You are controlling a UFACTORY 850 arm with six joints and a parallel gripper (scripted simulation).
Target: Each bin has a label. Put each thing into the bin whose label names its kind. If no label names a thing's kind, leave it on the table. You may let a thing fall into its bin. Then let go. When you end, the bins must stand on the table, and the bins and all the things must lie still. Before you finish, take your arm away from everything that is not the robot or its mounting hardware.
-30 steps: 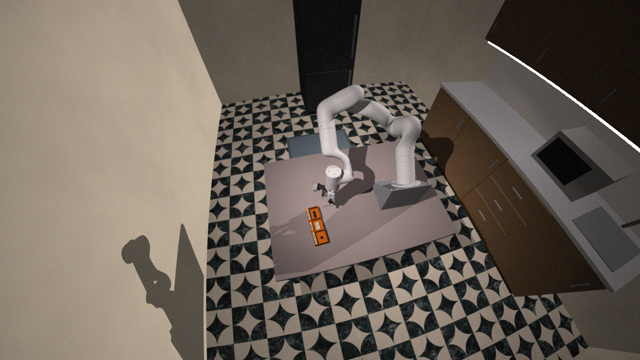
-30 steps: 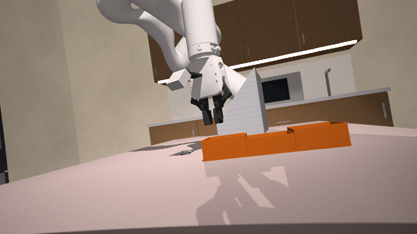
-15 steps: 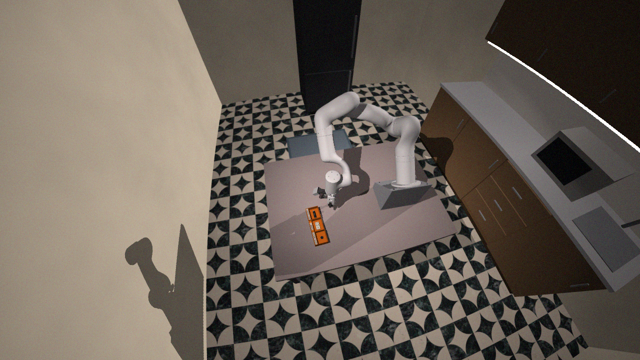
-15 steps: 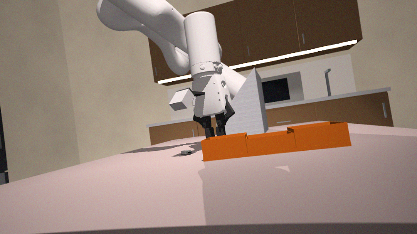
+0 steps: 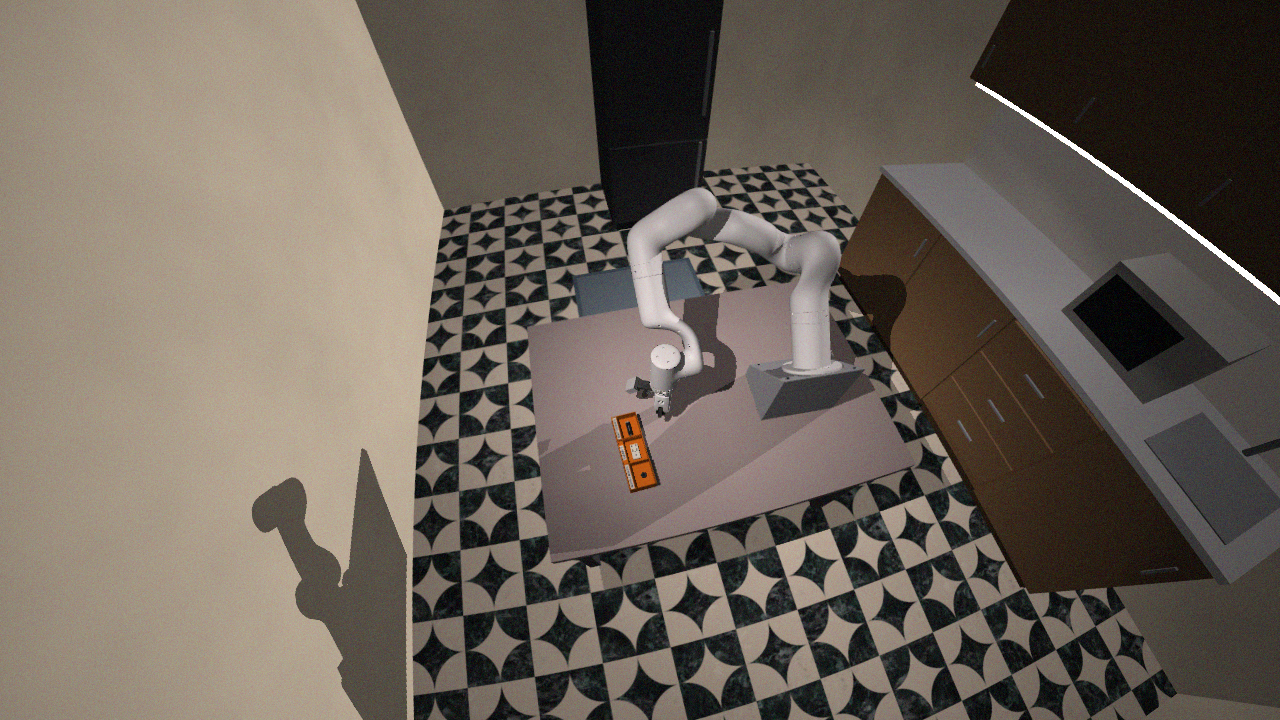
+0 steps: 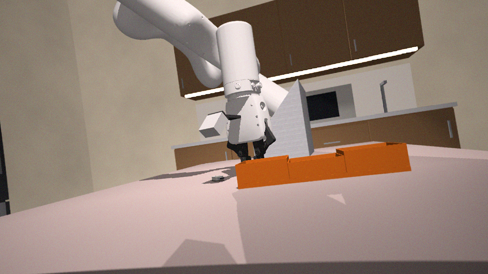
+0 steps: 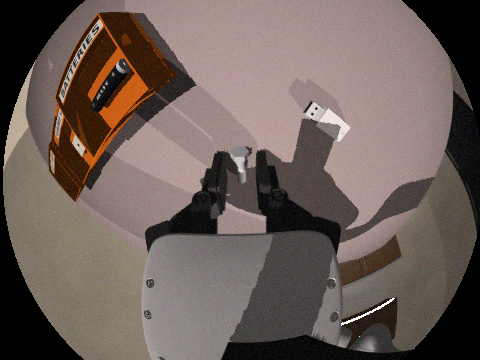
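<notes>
Now: the silver bolt 10 mm ahead of my hand and 20 mm below it. From my hand the other things lie so: black battery: 120 mm ahead, 50 mm to the left, 10 mm below; then white domino: 120 mm ahead, 130 mm to the left, 10 mm below; then white USB stick: 20 mm ahead, 80 mm to the right, 20 mm below.
</notes>
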